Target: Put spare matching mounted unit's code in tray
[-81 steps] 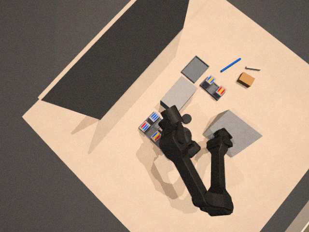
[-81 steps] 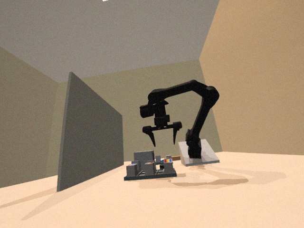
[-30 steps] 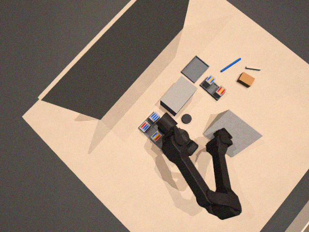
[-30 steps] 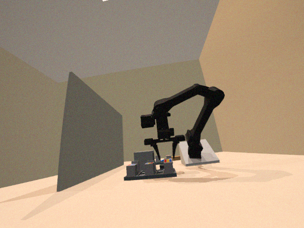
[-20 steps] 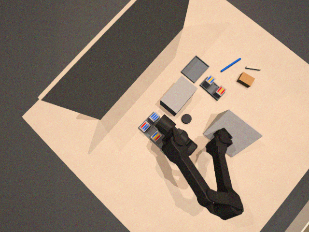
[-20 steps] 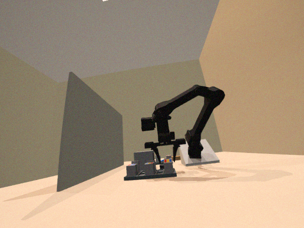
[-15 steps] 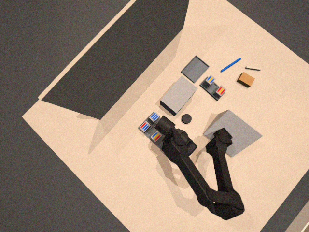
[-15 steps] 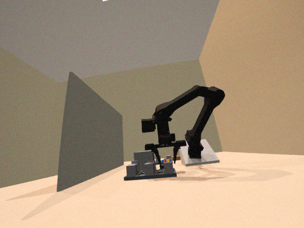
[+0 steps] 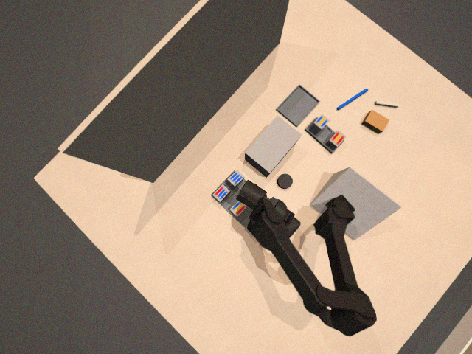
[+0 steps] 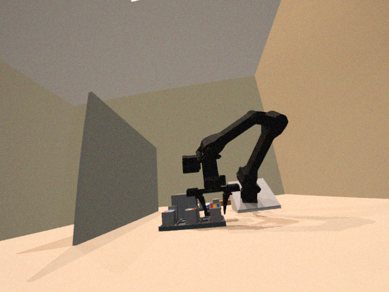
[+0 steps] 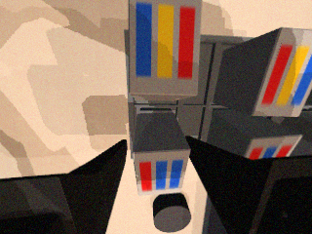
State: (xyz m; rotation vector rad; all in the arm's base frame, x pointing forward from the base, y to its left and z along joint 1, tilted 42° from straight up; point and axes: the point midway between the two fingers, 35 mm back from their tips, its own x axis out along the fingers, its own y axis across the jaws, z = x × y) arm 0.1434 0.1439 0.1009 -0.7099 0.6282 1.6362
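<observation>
The grey spare block is 3 cm above my gripper tip. Also, from my gripper tip: black tape roll: 11 cm to the right, 3 cm ahead, 1 cm below; then grey tray: 34 cm to the right, 20 cm ahead, 1 cm below; then grey mounted unit: 14 cm to the right, 14 cm ahead, 3 cm above.
</observation>
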